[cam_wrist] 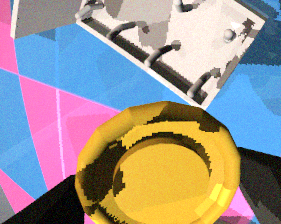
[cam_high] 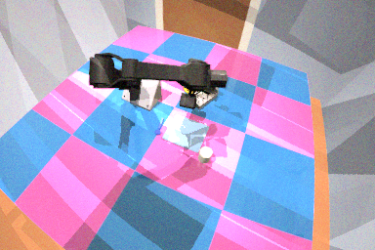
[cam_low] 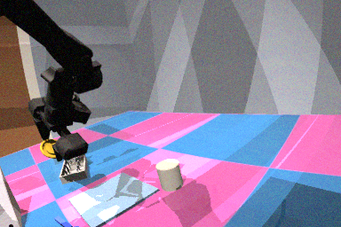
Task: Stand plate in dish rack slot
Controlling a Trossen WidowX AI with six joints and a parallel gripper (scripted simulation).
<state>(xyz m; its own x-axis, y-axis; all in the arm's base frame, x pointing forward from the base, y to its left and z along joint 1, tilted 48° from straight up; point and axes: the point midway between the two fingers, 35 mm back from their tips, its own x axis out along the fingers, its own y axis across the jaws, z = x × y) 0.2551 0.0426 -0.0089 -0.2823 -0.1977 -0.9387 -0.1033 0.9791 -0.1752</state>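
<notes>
The grey dish rack lies 50 mm ahead of my gripper tip, 50 mm to the left of it and 70 mm below it. Round my gripper tip: yellow plate: 10 mm above; blue spoon: 50 mm behind, 190 mm to the right, 90 mm below; pale blue sheet: 50 mm ahead, 160 mm to the right, 90 mm below.
</notes>
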